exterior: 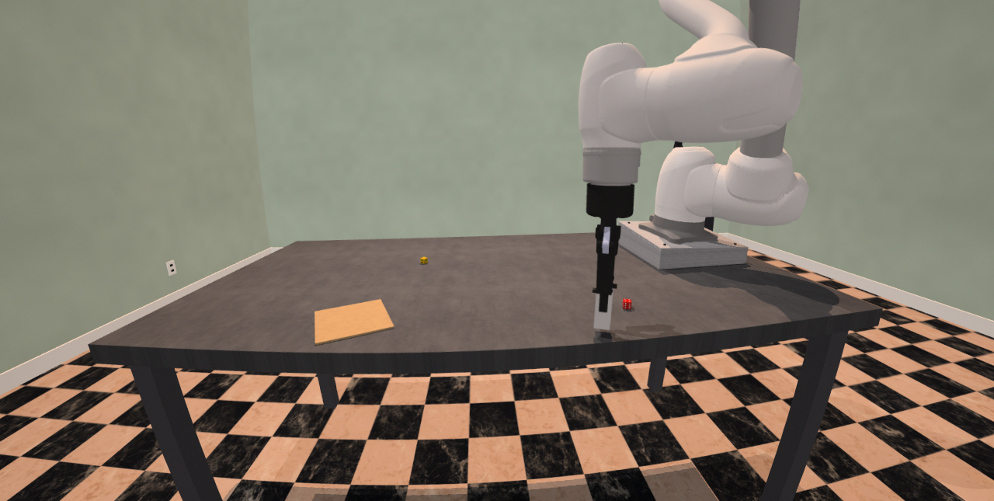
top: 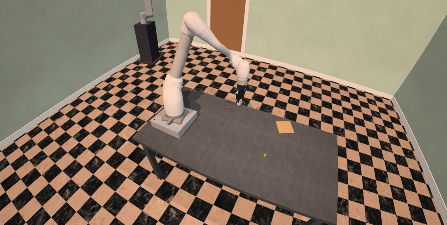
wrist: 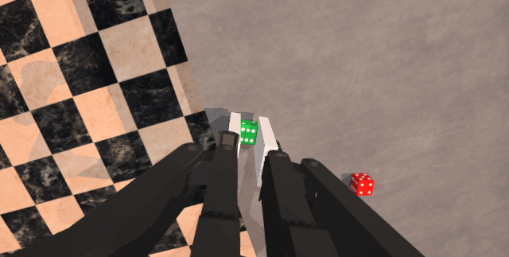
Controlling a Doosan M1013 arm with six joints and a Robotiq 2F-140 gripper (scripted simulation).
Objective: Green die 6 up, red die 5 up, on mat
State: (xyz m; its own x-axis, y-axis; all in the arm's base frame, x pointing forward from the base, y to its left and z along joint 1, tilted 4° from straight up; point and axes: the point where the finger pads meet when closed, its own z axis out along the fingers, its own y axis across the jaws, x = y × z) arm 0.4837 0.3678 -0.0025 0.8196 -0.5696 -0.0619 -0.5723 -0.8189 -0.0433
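My hand is 450 mm short of the orange mat, 160 mm to the left of it and 50 mm above it. The rest, counted from my hand: yellow die (300 mm ahead, 510 mm to the right, 40 mm below); then red die (100 mm behind, 80 mm to the right, 40 mm below); then green die (30 mm below).
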